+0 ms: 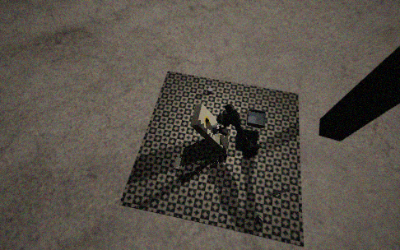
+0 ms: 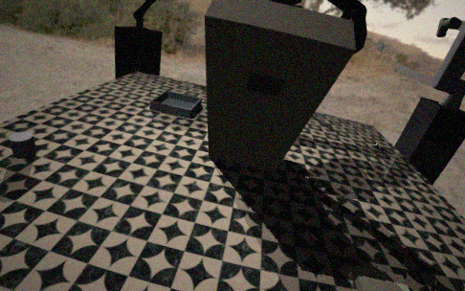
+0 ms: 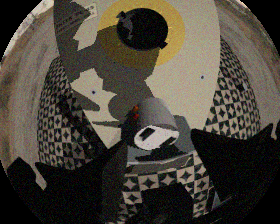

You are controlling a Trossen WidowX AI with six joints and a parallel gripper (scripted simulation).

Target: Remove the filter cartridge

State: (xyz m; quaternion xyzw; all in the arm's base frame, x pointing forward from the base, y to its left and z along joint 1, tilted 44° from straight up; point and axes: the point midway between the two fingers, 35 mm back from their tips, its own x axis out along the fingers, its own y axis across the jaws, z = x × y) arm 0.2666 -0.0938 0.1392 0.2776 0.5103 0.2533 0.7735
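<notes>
My gripper tip is now 20 mm above the round filter cartridge and 10 mm short of it. From my gripper tip the other things lie so: dark tray 320 mm to the right, 290 mm behind, 230 mm below.
</notes>
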